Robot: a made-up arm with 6 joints. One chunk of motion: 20 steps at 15 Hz.
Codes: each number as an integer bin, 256 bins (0 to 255) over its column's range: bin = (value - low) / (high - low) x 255, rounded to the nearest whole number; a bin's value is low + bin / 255 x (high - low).
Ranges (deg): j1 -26..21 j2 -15..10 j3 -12..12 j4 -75..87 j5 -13..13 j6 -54..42
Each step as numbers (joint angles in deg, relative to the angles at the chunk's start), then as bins.
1 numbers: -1.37 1.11 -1.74 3.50 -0.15 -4.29
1 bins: 134 164 109 124 126 132
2 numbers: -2.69 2.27 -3.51 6.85 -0.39 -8.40
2 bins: 126 176 90 129 124 121
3 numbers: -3.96 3.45 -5.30 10.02 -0.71 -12.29
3 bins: 120 188 71 134 121 111
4 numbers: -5.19 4.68 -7.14 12.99 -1.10 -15.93
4 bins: 113 201 52 139 117 101
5 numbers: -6.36 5.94 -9.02 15.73 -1.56 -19.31
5 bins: 107 214 32 143 112 92
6 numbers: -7.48 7.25 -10.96 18.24 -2.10 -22.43
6 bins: 100 227 11 147 107 84
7 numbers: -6.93 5.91 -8.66 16.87 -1.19 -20.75
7 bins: 103 213 35 145 116 88
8 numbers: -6.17 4.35 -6.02 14.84 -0.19 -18.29
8 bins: 108 197 64 141 126 95
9 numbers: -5.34 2.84 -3.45 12.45 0.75 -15.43
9 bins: 112 182 91 138 135 102
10 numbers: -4.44 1.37 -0.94 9.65 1.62 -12.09
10 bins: 117 167 118 133 143 111
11 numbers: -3.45 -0.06 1.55 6.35 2.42 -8.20
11 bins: 122 152 144 128 151 122
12 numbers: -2.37 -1.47 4.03 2.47 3.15 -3.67
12 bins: 128 138 170 122 158 134
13 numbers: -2.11 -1.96 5.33 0.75 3.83 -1.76
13 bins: 130 133 184 119 165 139
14 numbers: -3.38 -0.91 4.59 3.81 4.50 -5.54
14 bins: 123 144 176 124 172 129
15 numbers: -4.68 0.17 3.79 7.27 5.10 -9.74
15 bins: 116 155 168 129 178 118
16 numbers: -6.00 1.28 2.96 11.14 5.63 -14.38
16 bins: 109 166 159 136 183 105
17 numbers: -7.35 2.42 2.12 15.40 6.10 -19.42
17 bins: 101 178 150 142 187 92
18 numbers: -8.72 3.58 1.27 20.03 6.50 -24.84
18 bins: 94 190 141 150 191 77
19 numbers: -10.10 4.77 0.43 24.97 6.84 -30.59
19 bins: 86 202 132 157 195 62
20 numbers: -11.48 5.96 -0.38 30.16 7.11 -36.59
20 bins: 79 214 123 166 197 46
